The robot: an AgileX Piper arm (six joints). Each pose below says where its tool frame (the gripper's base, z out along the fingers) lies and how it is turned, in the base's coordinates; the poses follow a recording.
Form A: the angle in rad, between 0 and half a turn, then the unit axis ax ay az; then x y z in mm.
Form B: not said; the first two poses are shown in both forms.
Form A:
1: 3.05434 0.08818 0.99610 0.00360 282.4 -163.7 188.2
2: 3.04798 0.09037 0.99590 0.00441 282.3 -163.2 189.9
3: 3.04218 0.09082 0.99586 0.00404 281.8 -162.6 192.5
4: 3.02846 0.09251 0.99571 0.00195 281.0 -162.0 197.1
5: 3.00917 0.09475 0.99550 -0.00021 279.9 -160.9 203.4
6: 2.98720 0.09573 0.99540 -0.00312 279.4 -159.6 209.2
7: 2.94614 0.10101 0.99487 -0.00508 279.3 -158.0 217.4
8: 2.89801 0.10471 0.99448 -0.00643 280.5 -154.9 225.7
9: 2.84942 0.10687 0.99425 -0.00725 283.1 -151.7 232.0
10: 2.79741 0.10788 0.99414 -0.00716 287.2 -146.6 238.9
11: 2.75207 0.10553 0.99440 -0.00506 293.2 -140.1 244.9
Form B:
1: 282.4 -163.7 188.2 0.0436 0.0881 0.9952 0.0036
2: 282.3 -163.2 189.9 0.0468 0.0903 0.9948 0.0044
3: 281.8 -162.6 192.5 0.0497 0.0907 0.9946 0.0040
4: 281.0 -162.0 197.1 0.0565 0.0924 0.9941 0.0019
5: 279.9 -160.9 203.4 0.0662 0.0945 0.9933 -0.0002
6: 279.4 -159.6 209.2 0.0771 0.0954 0.9924 -0.0031
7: 279.3 -158.0 217.4 0.0976 0.1005 0.9901 -0.0051
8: 280.5 -154.9 225.7 0.1215 0.1039 0.9871 -0.0064
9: 283.1 -151.7 232.0 0.1456 0.1057 0.9837 -0.0072
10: 287.2 -146.6 238.9 0.1712 0.1063 0.9795 -0.0071
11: 293.2 -140.1 244.9 0.1935 0.1035 0.9756 -0.0050
